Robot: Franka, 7 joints.
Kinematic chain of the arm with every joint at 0, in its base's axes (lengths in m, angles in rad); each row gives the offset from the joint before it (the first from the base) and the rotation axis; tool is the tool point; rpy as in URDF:
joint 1: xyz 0 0 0.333 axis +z
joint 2: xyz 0 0 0 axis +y
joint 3: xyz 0 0 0.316 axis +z
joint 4: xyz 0.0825 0 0 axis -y
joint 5: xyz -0.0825 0 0.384 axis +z
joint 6: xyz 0 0 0 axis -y
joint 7: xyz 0.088 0 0 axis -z
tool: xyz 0 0 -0.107 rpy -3.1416 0 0
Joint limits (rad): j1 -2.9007..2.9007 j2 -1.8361..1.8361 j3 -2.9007..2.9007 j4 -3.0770..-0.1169 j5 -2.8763..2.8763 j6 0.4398..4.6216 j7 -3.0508..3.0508
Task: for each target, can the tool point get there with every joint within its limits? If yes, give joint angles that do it. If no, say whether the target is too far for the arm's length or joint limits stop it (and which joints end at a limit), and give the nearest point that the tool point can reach.
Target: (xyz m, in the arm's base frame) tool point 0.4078 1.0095 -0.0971
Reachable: no: too far | nearest point 0.2989 0.7398 0.0178 | short by 0.313 m
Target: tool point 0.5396 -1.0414 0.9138
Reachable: no: too far | nearest point 0.3537 -0.6826 0.7137 | short by 0.451 m
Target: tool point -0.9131 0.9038 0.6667
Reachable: no: too far | nearest point -0.5901 0.5841 0.5487 | short by 0.469 m
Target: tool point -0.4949 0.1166 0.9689
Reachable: yes | joints 1.0743 -0.3207 1.4785 -1.0987 0.8889 2.7212 -2.4767
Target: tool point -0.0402 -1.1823 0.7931
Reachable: no: too far | nearest point -0.0272 -0.7991 0.6440 | short by 0.411 m
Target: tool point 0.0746 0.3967 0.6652
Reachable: yes | joints 1.9386 -0.4903 -0.6524 -2.0601 -2.0126 3.5289 0.5763
